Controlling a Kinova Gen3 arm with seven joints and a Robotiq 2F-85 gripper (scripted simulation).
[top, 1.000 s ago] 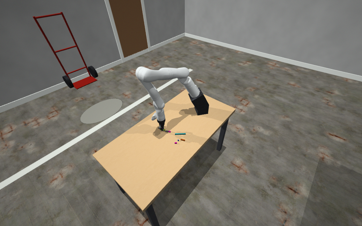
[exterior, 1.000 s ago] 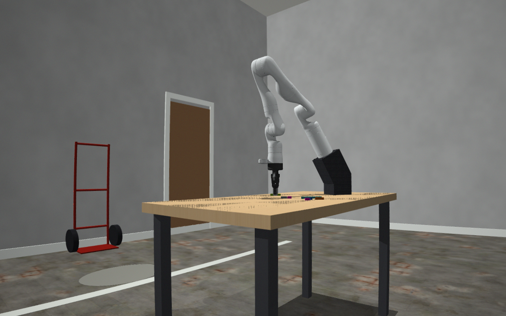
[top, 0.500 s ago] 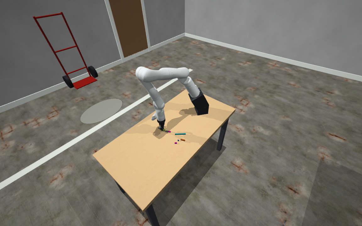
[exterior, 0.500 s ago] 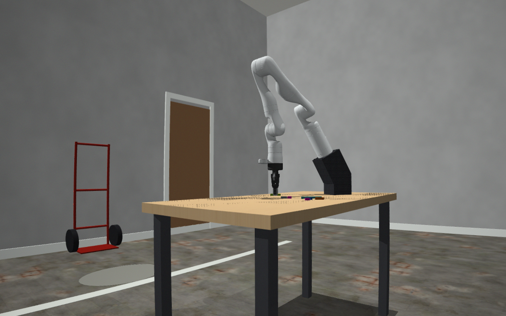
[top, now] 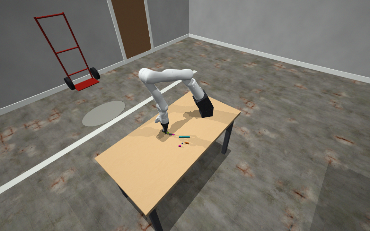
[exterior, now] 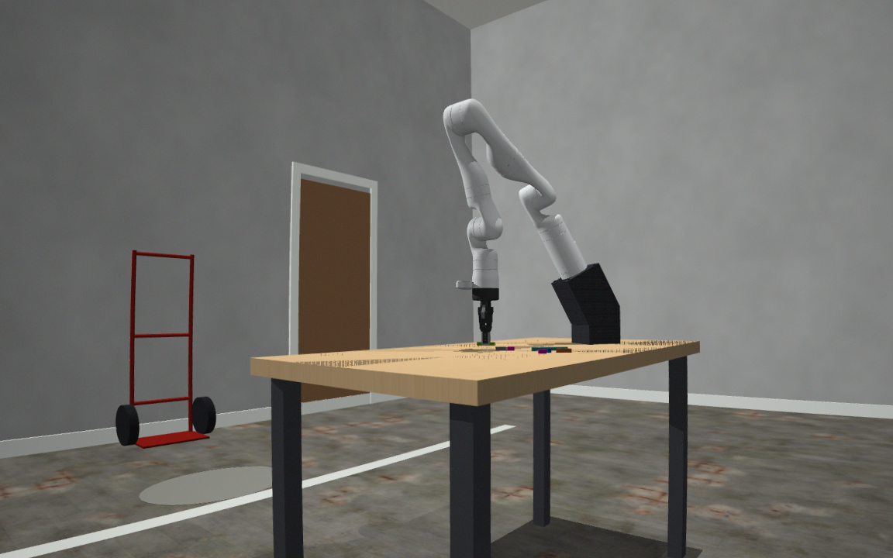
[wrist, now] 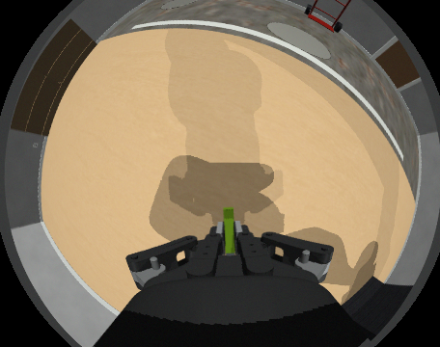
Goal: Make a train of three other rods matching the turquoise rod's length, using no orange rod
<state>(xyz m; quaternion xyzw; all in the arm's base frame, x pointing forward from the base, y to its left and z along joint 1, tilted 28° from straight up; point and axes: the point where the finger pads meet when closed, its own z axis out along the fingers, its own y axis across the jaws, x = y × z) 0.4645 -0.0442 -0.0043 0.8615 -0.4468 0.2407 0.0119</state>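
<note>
Now: hand 1 cm above the lime rod. The rest, counted from my hand: grey rod (2 cm behind, 4 cm to the left, 3 cm below); turquoise rod (9 cm behind, 15 cm to the left, 3 cm below); blue rod (2 cm behind, 19 cm to the left, 3 cm below).
</note>
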